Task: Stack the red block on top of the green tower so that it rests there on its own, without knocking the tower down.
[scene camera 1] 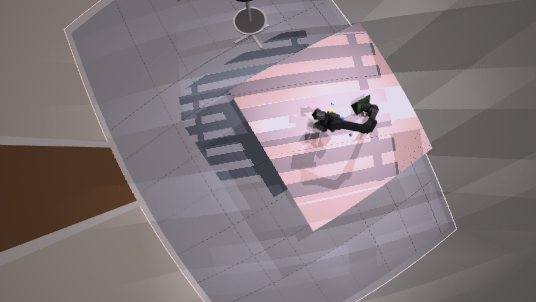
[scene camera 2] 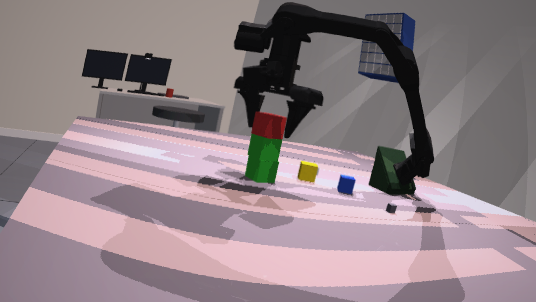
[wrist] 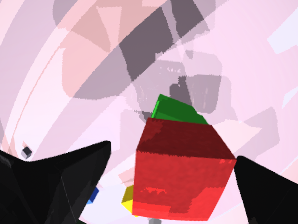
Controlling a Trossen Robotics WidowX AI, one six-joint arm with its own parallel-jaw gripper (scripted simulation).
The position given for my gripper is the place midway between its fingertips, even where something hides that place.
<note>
My gripper point(scene camera 2: 267, 132) is open and holds nothing. I also see a red block point(scene camera 2: 268, 125).
The red block is seen too in the wrist view point(wrist: 179, 165). My gripper is seen too in the wrist view point(wrist: 176, 156).
</note>
